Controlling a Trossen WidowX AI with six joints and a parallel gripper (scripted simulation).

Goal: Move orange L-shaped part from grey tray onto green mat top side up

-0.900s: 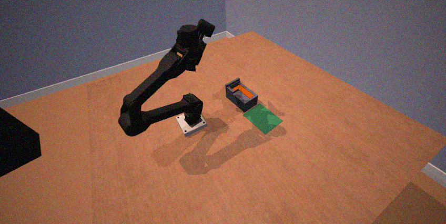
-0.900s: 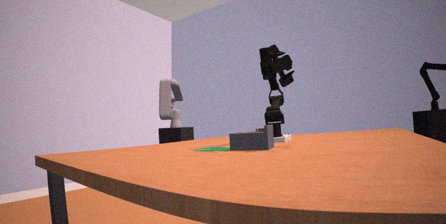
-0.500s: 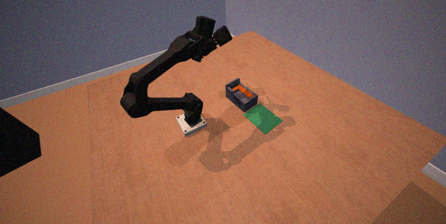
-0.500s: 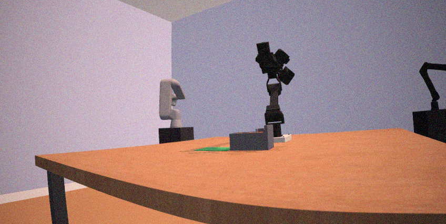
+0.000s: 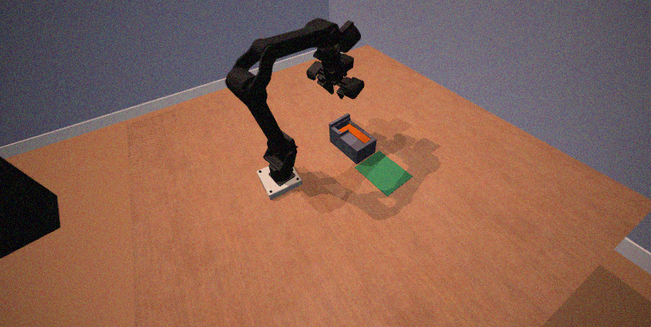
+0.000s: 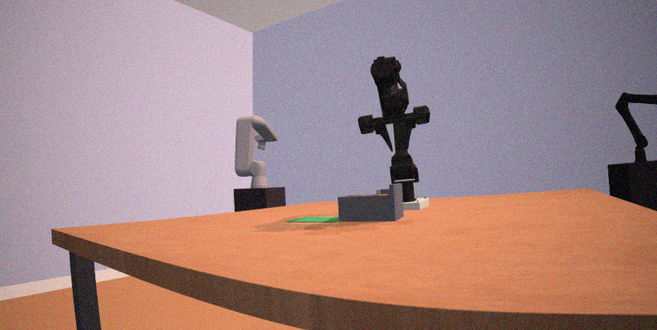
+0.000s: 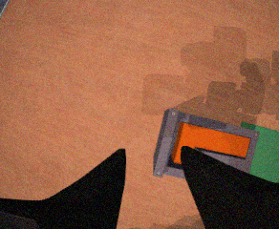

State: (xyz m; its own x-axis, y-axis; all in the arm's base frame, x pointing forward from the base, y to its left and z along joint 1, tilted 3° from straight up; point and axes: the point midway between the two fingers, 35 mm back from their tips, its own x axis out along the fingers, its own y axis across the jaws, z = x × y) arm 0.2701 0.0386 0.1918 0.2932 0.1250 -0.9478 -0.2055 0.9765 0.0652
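The orange L-shaped part lies 1 cm behind my gripper tip, 8 cm to the right of it and 13 cm below it. Also, from my gripper tip: green mat: 2 cm behind, 24 cm to the right, 19 cm below.
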